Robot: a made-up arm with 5 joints.
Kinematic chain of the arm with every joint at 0, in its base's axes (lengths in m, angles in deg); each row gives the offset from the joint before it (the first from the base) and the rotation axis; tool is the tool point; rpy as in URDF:
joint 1: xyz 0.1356 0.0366 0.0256 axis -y
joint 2: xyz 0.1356 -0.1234 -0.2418 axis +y
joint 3: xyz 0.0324 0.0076 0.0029 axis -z
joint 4: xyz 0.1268 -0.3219 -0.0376 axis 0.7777 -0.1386 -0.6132
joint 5: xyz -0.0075 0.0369 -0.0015 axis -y
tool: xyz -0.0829 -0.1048 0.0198 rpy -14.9 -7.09 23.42
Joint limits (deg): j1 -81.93..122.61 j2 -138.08..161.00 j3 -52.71..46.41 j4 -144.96..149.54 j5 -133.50..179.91
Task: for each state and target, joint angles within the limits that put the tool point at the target. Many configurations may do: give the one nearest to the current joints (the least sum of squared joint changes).
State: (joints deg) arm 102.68 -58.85 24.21 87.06 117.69
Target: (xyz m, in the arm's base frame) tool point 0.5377 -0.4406 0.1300
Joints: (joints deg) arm 72.72 -48.41 34.83 70.29 143.26
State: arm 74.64 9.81 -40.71 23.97 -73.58
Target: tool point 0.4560 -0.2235 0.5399
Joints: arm 80.22 3.55 -52.71 8.59 -84.30
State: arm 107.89 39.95 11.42 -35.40 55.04
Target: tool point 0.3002 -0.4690 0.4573
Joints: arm 122.61 26.84 -12.85 -19.41 42.32
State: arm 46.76 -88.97 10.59 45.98 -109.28
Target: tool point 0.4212 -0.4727 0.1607
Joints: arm 39.66 -54.20 -11.49 56.38 -119.95
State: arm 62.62 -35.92 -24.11 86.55 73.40
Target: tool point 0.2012 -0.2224 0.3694
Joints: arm 91.02 -61.92 -30.53 92.46 74.47
